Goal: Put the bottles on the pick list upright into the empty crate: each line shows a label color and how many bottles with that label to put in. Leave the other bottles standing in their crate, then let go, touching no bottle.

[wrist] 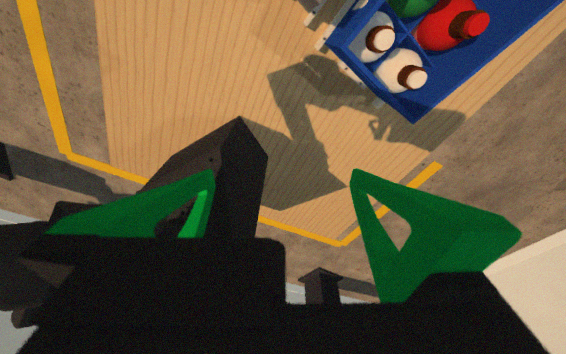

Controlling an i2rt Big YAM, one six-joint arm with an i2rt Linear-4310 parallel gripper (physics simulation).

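Places are measured from the arm's base along level axes (x ahead, y left, z up), in metres.
Where they show: gripper, fingertip midpoint: (pixel 282 176).
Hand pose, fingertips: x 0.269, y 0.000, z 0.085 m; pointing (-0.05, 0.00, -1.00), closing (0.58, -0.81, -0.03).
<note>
Things, the pixels of their top centre, and the offset from my fingertips. "pt": a spot on its surface instead. Level surfaces: height alone.
- blue crate, surface spot: (pixel 412 111) pt dx +0.103, dy -0.206, dz -0.244 m
- red bottle, middle of its top: (pixel 478 24) dx +0.227, dy -0.165, dz -0.235 m
- green bottle, surface spot: (pixel 411 5) pt dx +0.198, dy -0.087, dz -0.280 m
- wooden table top, its level: dz -0.398 m
- pale metal structure, surface spot: (pixel 329 24) pt dx +0.121, dy -0.016, dz -0.386 m
A blue crate (pixel 412 111) with dividers stands at the upper right of the wrist view, cut off by the top edge. In its near end are two white bottles (pixel 371 45) (pixel 400 70) with white caps, standing in neighbouring compartments. A red bottle (pixel 440 30) with a red cap stands beside them, and part of a green bottle (pixel 411 5) shows at the top edge. My gripper (pixel 282 176) is open, its green fingers wide apart with nothing between them. It is well apart from the crate and the bottles. The pick list and the label colors cannot be made out.
A wooden table top (pixel 165 90) lies below, with shadows of the arm on it. A black arm part (pixel 240 175) rises beside the left finger. A pale metal structure (pixel 325 22) adjoins the crate's left side. Yellow tape (pixel 47 85) marks the floor around the table.
</note>
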